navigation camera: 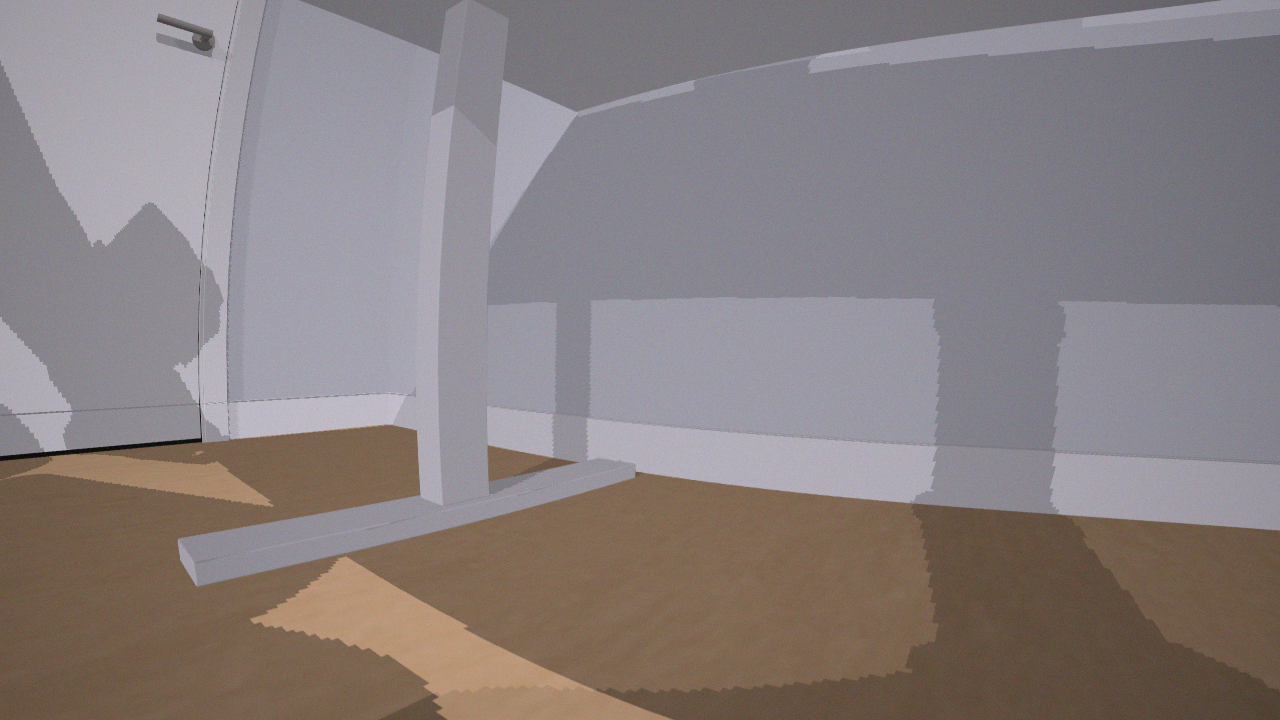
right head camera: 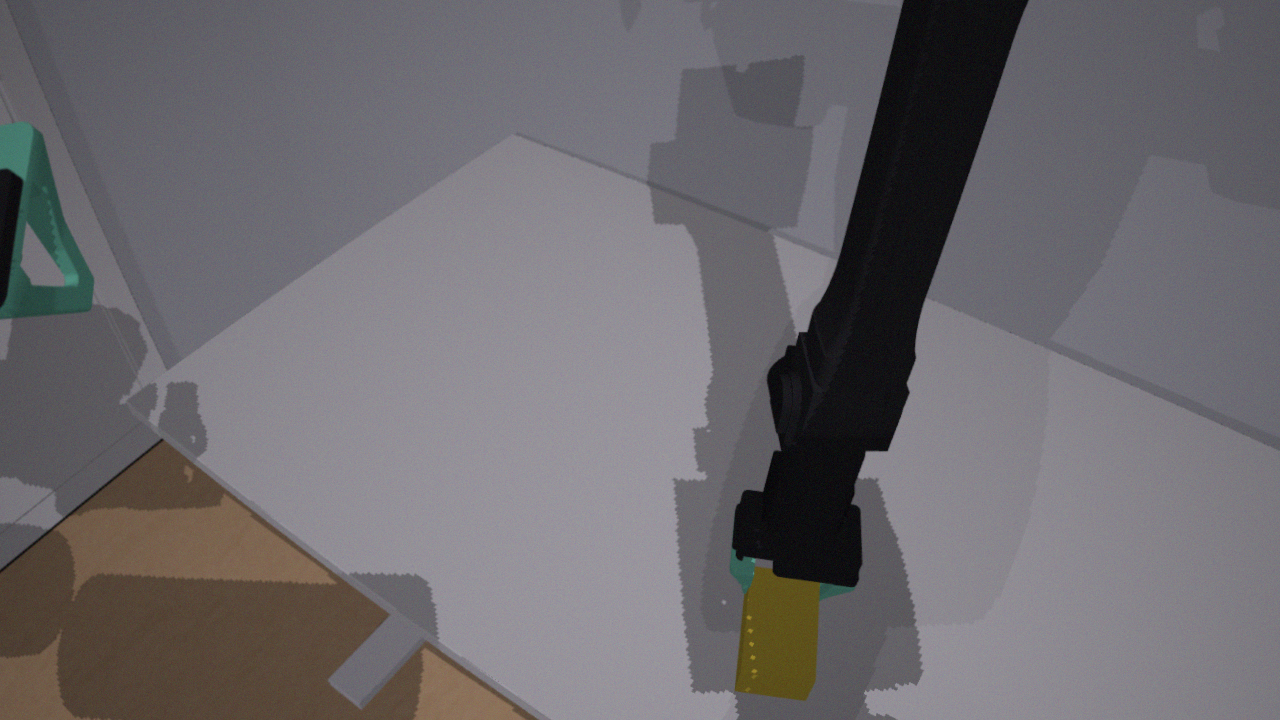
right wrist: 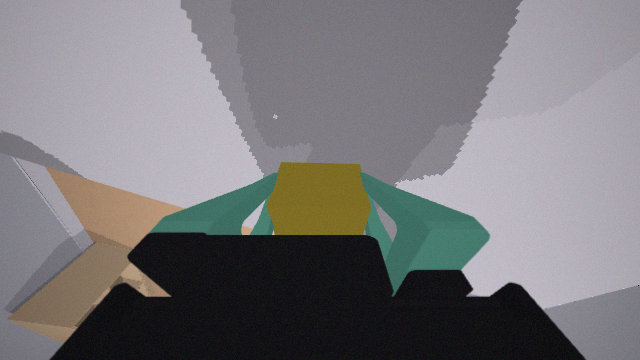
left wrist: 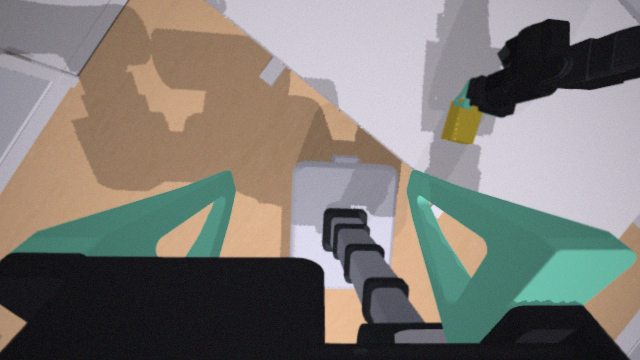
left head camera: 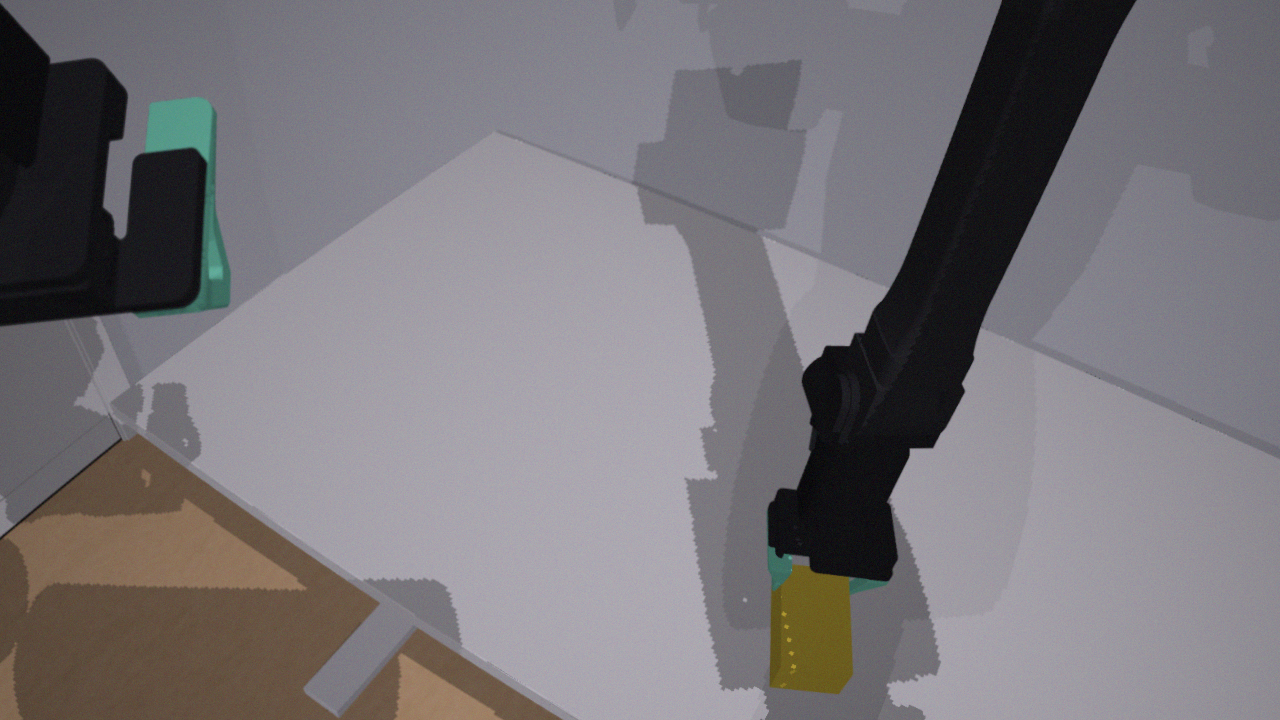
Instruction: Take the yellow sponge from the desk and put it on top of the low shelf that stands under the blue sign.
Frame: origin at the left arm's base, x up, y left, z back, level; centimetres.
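Seen in the pictures: left gripper, fingertip midpoint: (left wrist: 320, 180) (left head camera: 102, 302); right gripper, fingertip midpoint: (right head camera: 779, 592) (right wrist: 319, 179) (left wrist: 464, 105) (left head camera: 806, 588).
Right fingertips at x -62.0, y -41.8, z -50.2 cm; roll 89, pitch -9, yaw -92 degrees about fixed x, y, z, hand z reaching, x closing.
Pixels of each thing's top centre, then the offset from my right fingertips to it. "pt": a spot on its surface instead. Level surfaces: height alone.
- yellow sponge, middle of its top: (right wrist: 317, 252) (right head camera: 782, 618) (left head camera: 816, 613) (left wrist: 468, 120) dy +0.7, dx +3.2, dz +4.4 cm
- light grey desk, its level: dx -7.0 cm
- desk leg, surface spot: (navigation camera: 458, 268) pt dy +41.4, dx -47.5, dz -50.5 cm
The yellow sponge (left head camera: 810, 640) (right head camera: 776, 640) (left wrist: 461, 127) (right wrist: 320, 215) is gripped between the green fingers of my right gripper (left head camera: 819, 582) (right head camera: 789, 586) (left wrist: 464, 105) (right wrist: 319, 179). It seems to be a little above the light grey desk (left head camera: 492, 402) (right head camera: 501, 402) (left wrist: 350, 65) (right wrist: 100, 75); the gap is hard to judge. My left gripper (left wrist: 320, 180) is wide open with nothing between its fingers, off to the left of the desk. Part of it also shows at the left in both head views. The low shelf and the blue sign do not show in these views.
A desk leg (navigation camera: 458, 268) stands on a long foot (navigation camera: 295, 541) (left head camera: 362, 658) (right head camera: 375, 662) (left wrist: 272, 71). A door (navigation camera: 98, 161) is at the left, and a wall (navigation camera: 733, 205) runs behind the desk. My grey base (left wrist: 345, 187) shows beside the desk edge.
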